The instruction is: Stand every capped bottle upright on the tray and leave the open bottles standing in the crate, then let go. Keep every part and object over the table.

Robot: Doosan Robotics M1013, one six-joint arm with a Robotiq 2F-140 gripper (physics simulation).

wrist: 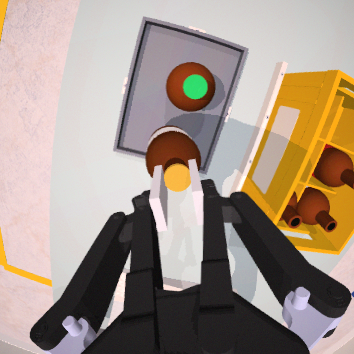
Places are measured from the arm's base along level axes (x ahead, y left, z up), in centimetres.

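Pixels of known places: gripper, fingertip midpoint: (177, 175).
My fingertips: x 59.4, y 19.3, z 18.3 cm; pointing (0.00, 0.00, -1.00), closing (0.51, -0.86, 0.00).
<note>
Behind a point stands the place of what it marks.
My gripper (177, 175) {x 59.4, y 19.3, z 18.3 cm} is shut on the neck of a brown bottle with an orange cap (172, 152) {x 60.7, y 20.3, z 15.2 cm}. The bottle hangs over the near edge of the grey tray (131, 90) {x 64.6, y 29.9, z -2.8 cm}; its height above the tray is hard to tell. A brown bottle with a green cap (190, 87) {x 68.3, y 20.8, z 12.7 cm} stands upright on the tray, further from my fingers. In the yellow crate (306, 82) {x 76.4, y 4.4, z 7.9 cm} at the right, several brown bottles show; two have open necks, one bottle (313, 205) {x 58.5, y -8.6, z 8.7 cm} near the crate's near side and another (292, 217) {x 56.7, y -1.6, z 12.9 cm} beside it. A third bottle (334, 167) {x 66.5, y -8.1, z 8.7 cm} sits further back, its mouth cut off by the view's edge.
A pale rail (265, 125) {x 67.7, y 3.7, z -0.3 cm} stands between the tray and the crate. The pale table top (95, 125) {x 55.6, y 35.1, z -3.3 cm} extends left of the tray, with its curved edge and the floor (30, 125) beyond. Yellow lines mark the floor. The gripper's arms cover the lower part of the view.
</note>
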